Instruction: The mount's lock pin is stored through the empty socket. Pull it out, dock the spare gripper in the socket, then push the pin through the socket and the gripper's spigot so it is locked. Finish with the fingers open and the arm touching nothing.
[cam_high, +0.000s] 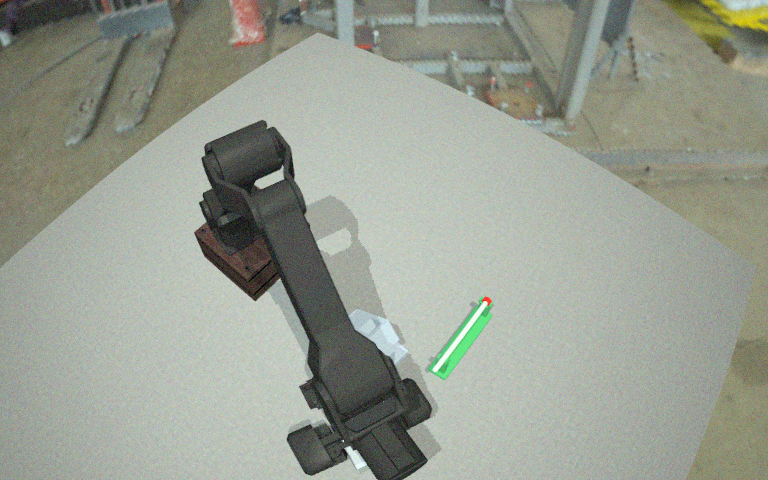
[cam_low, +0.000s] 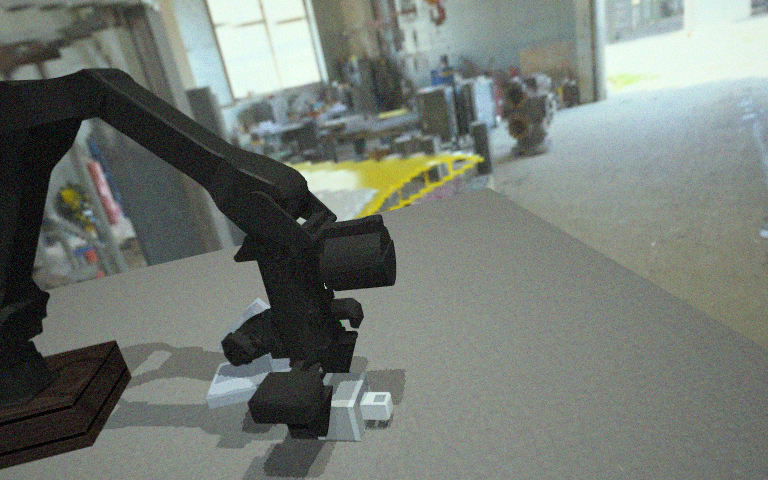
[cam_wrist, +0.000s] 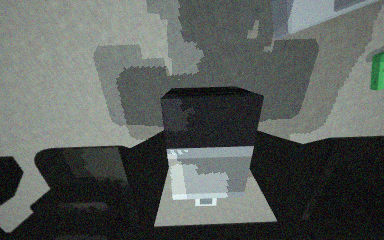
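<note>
The spare gripper is 2 cm ahead of my gripper tip and 1 cm above it. From my gripper tip the other things lie so: socket: 11 cm behind, 11 cm to the left, 4 cm above; green strip: 3 cm behind, 23 cm to the left, 1 cm above.
</note>
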